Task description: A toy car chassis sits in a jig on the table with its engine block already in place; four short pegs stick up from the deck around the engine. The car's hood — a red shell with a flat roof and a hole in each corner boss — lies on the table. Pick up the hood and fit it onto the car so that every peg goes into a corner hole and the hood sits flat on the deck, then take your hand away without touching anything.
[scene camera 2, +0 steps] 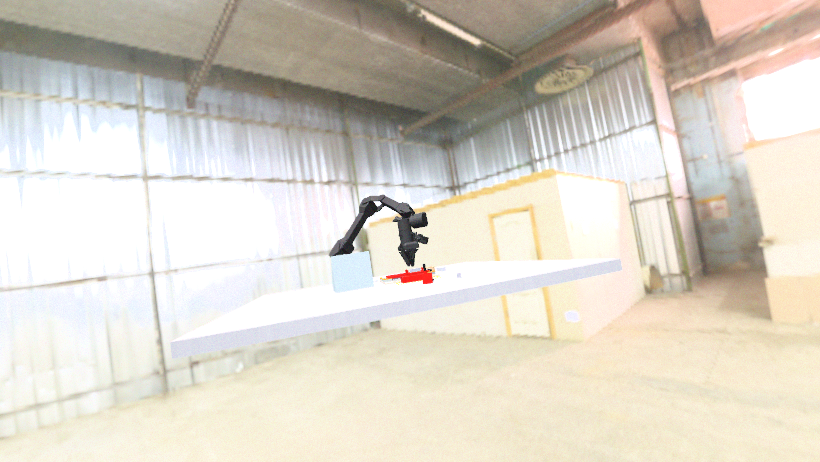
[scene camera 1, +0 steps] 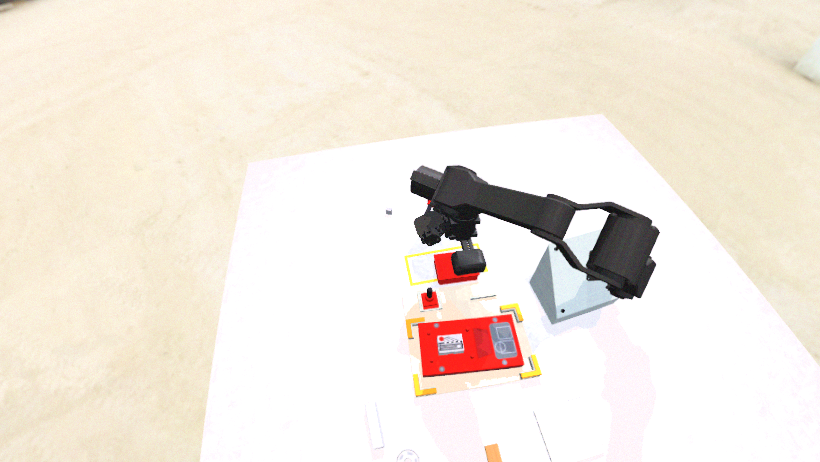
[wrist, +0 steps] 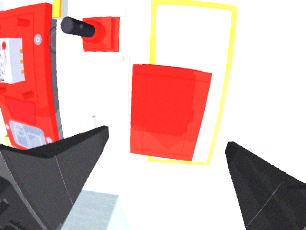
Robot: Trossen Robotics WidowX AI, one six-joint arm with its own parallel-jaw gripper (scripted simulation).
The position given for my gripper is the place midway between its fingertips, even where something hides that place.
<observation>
My gripper (scene camera 1: 457,254) is open and holds nothing. I also see a red hood (scene camera 1: 445,275) and a jig (scene camera 1: 494,297).
The red hood shows as well in the wrist view (wrist: 168,103). My gripper also shows in the wrist view (wrist: 167,139).
</observation>
